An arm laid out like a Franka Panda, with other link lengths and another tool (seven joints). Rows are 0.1 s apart.
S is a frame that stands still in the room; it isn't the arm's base.
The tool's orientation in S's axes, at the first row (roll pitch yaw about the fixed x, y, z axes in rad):
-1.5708, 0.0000, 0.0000
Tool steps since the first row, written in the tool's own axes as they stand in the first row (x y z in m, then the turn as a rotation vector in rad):
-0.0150, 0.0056, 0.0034, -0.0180, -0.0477, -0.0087
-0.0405, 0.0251, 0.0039, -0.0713, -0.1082, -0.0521
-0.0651, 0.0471, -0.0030, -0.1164, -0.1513, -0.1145
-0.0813, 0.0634, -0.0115, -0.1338, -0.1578, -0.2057
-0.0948, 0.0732, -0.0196, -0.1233, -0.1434, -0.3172
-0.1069, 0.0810, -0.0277, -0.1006, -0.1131, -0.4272
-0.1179, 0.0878, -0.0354, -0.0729, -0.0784, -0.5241
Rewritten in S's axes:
-0.0150, 0.0034, -0.0056, -0.0180, -0.0087, 0.0477
-0.0405, 0.0039, -0.0251, -0.0713, -0.0521, 0.1082
-0.0651, -0.0030, -0.0471, -0.1164, -0.1145, 0.1513
-0.0813, -0.0115, -0.0634, -0.1338, -0.2057, 0.1578
-0.0948, -0.0196, -0.0732, -0.1233, -0.3172, 0.1434
-0.1069, -0.0277, -0.0810, -0.1006, -0.4272, 0.1131
-0.1179, -0.0354, -0.0878, -0.0729, -0.5241, 0.0784

